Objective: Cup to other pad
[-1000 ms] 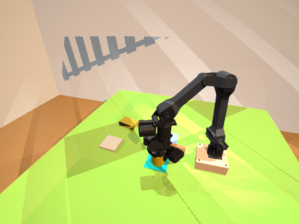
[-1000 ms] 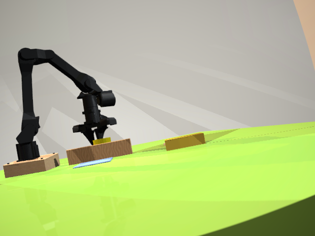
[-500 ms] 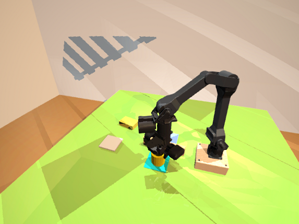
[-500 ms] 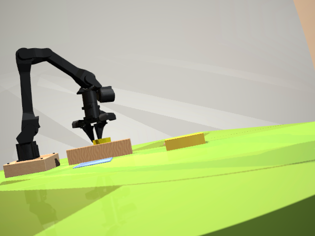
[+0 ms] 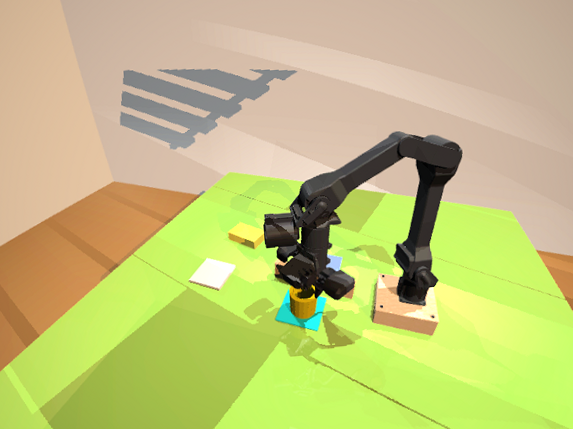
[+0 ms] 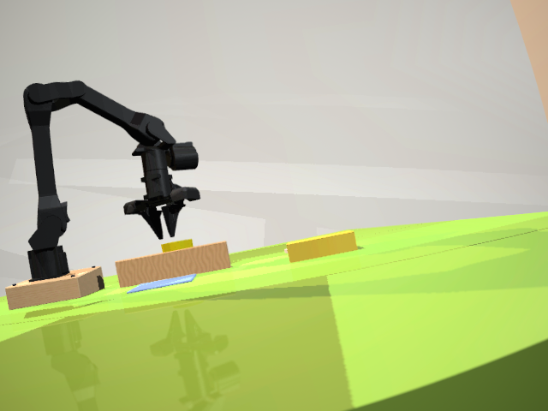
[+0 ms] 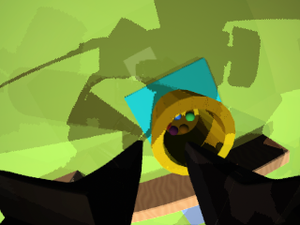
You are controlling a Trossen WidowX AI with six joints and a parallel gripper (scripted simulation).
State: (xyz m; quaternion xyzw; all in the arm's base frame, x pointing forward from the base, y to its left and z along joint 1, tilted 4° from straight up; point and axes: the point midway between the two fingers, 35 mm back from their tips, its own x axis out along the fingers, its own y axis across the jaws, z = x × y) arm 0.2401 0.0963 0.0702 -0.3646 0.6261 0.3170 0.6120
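The yellow cup lies 5 cm below my gripper tip, 2 cm ahead of it and 1 cm to the right of it. The rest, counted from my gripper tip: cyan pad (9 cm below, 3 cm ahead, 2 cm to the right); then green marble (7 cm below, 3 cm ahead, 2 cm to the right); then wooden block (11 cm to the right, 7 cm below, 1 cm ahead).
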